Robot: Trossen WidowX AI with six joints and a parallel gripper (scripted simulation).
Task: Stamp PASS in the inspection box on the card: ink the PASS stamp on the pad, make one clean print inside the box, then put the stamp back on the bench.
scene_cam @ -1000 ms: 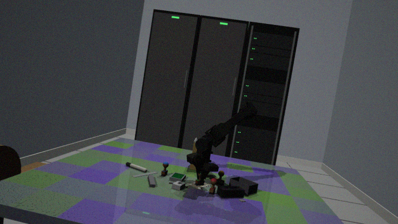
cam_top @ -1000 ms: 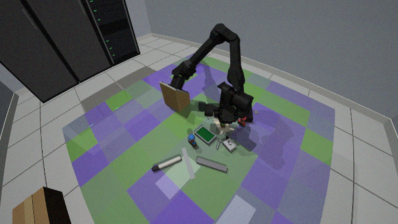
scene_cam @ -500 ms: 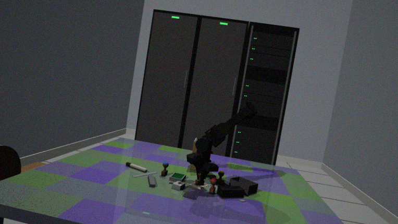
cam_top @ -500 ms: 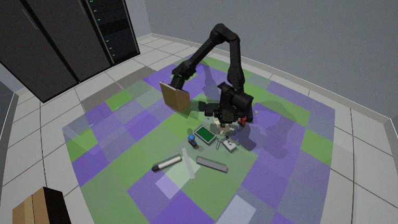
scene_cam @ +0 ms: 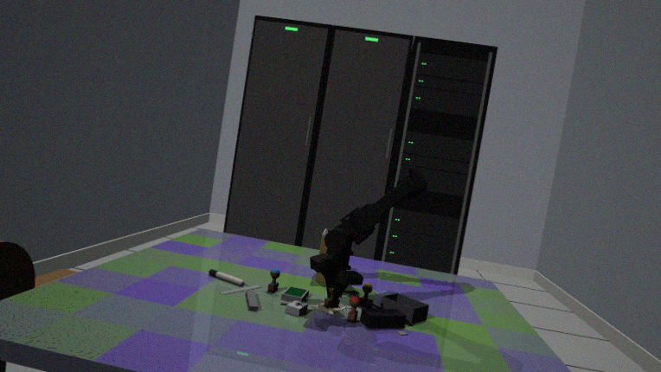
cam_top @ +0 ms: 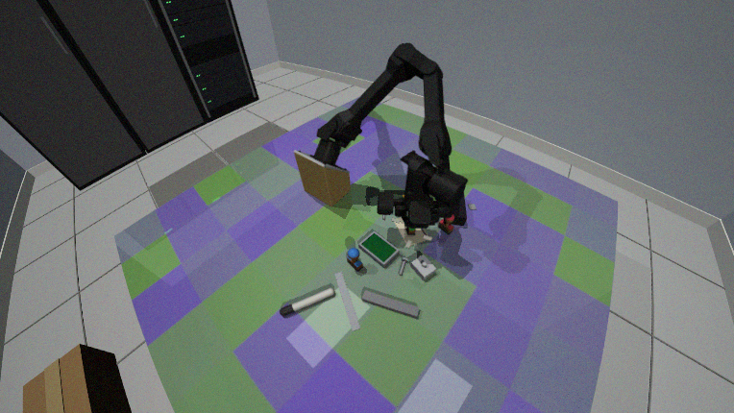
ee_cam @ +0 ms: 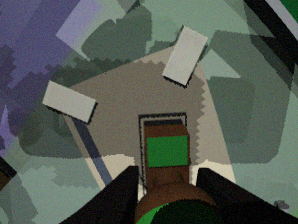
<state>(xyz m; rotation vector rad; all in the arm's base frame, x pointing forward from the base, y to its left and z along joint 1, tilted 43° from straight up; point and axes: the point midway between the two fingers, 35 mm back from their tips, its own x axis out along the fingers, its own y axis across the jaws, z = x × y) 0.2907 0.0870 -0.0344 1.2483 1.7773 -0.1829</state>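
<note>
My gripper tip is now right at the green-knobbed stamp. Round my gripper tip: green ink pad 3 cm behind, 11 cm to the right, 2 cm below; then red-knobbed stamp 8 cm ahead, 7 cm to the left; then pale card 2 cm below.
</note>
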